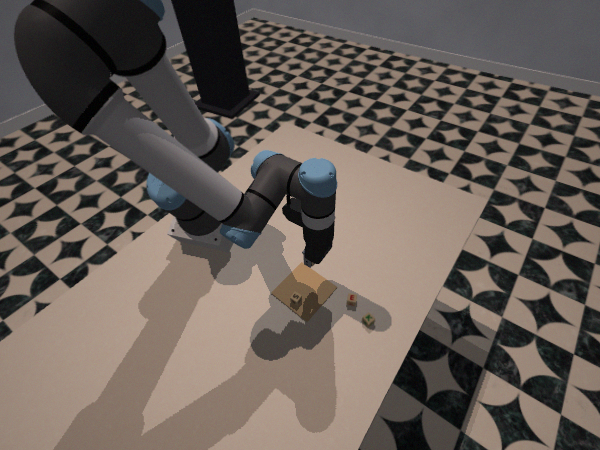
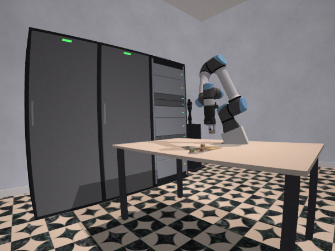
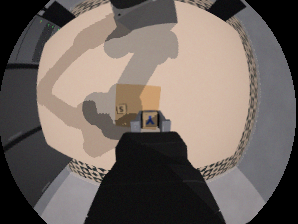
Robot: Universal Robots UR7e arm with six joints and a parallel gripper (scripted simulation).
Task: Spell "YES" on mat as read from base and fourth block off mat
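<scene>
The mat is 10 mm behind my hand, 40 mm to the right of it and 120 mm below it. The rest, counted from my hand: S block 10 mm behind, 80 mm to the right, 110 mm below.
</scene>
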